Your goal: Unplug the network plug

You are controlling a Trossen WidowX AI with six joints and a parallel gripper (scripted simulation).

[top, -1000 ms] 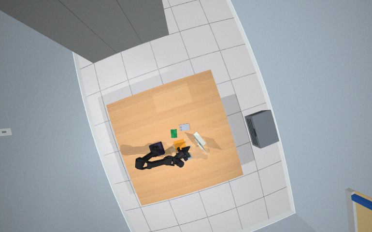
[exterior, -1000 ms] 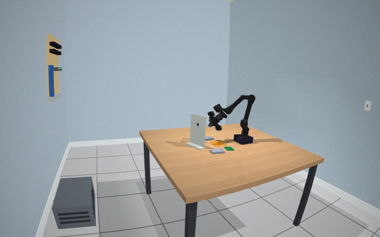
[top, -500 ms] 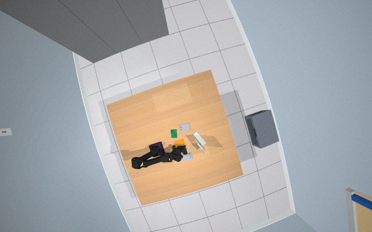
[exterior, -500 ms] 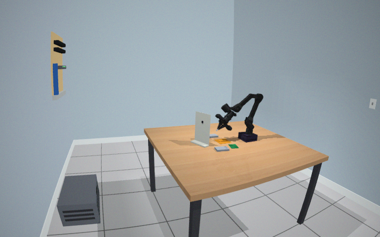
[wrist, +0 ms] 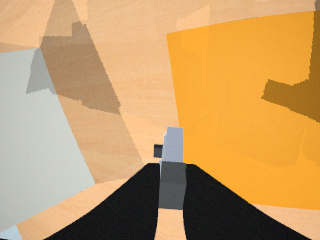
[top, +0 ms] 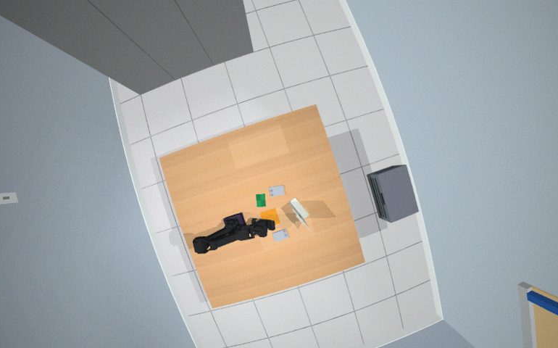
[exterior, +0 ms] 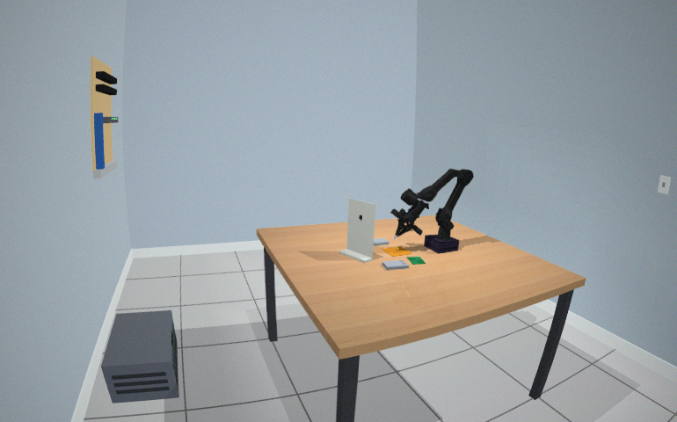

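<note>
The orange marked square lies 1 cm behind my gripper tip and 8 cm below it. Round my gripper tip: grey network plug (right at my gripper tip); then green square (2 cm behind, 15 cm to the left, 8 cm below); then upright white panel (20 cm ahead, 3 cm to the right, 4 cm above).
</note>
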